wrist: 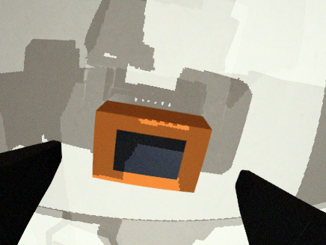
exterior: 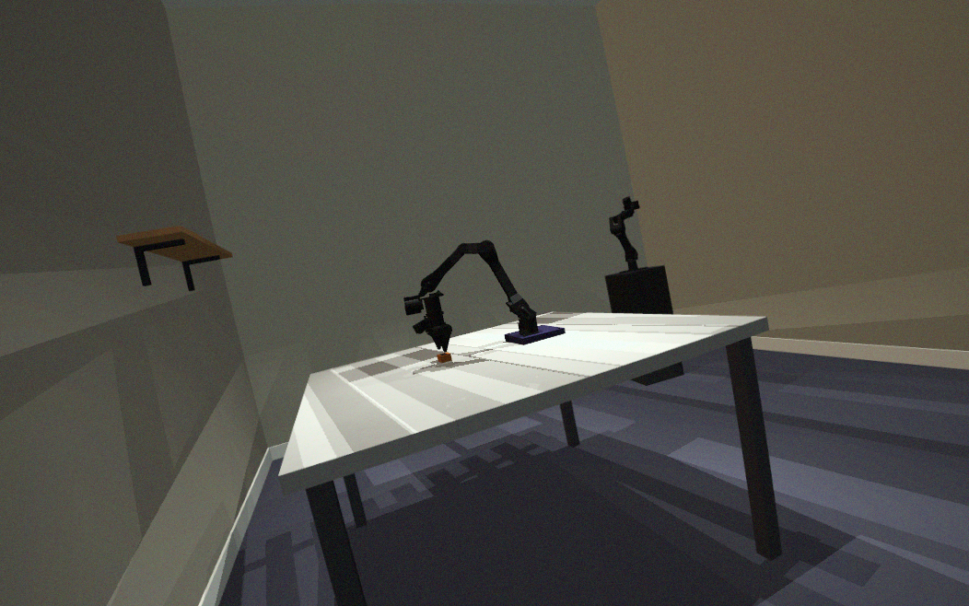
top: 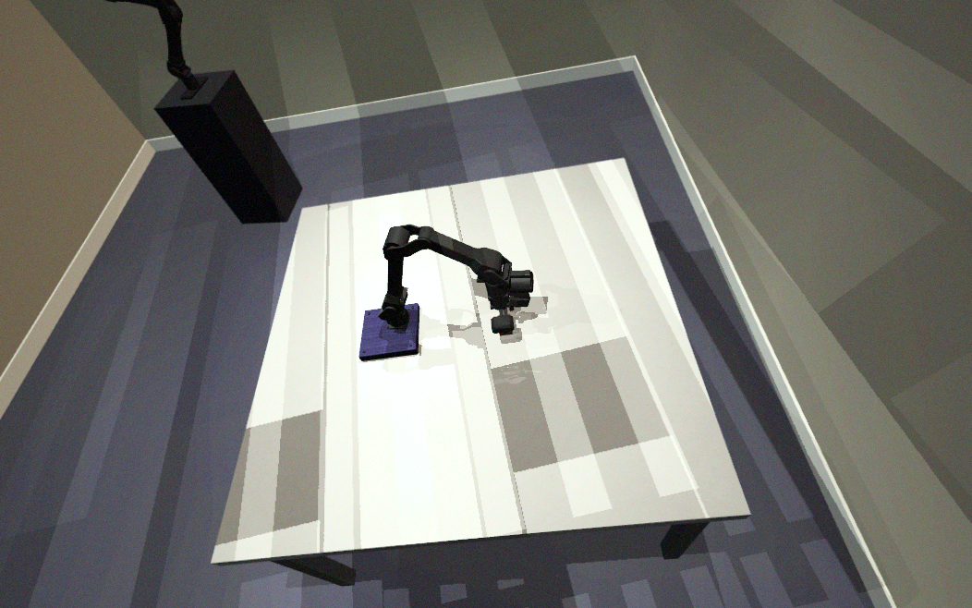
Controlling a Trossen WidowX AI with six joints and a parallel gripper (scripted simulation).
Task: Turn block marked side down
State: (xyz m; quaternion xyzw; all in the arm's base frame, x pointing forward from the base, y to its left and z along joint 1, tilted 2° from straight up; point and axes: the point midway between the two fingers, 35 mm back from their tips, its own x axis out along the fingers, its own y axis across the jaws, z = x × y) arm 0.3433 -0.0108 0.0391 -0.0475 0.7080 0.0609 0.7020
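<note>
The orange block is 2 cm below my gripper tip.
</note>
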